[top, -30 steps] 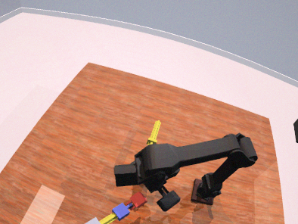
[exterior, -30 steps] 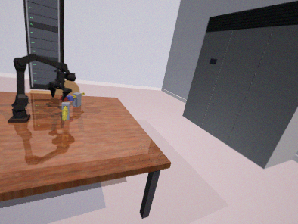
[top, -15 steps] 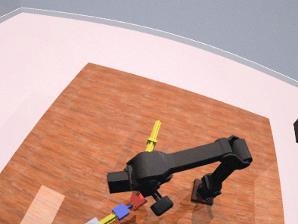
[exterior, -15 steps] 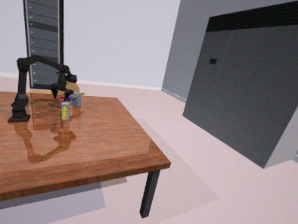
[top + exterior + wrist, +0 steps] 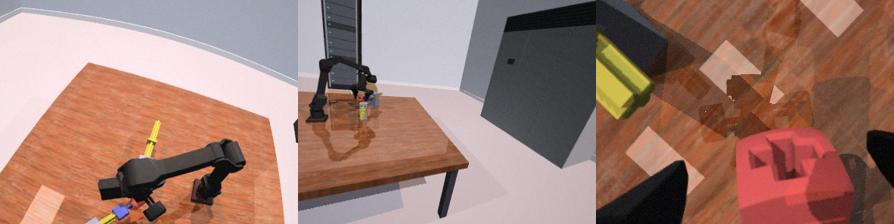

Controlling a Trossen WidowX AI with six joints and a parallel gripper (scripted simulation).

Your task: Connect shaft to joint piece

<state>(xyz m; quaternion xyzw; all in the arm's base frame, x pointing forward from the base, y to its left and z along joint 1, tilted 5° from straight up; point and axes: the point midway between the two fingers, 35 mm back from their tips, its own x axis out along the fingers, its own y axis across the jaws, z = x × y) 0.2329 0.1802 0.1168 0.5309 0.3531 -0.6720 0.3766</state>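
The red square joint piece lies 2 cm to the left of my gripper tip, 1 cm ahead of it and 1 cm above it.
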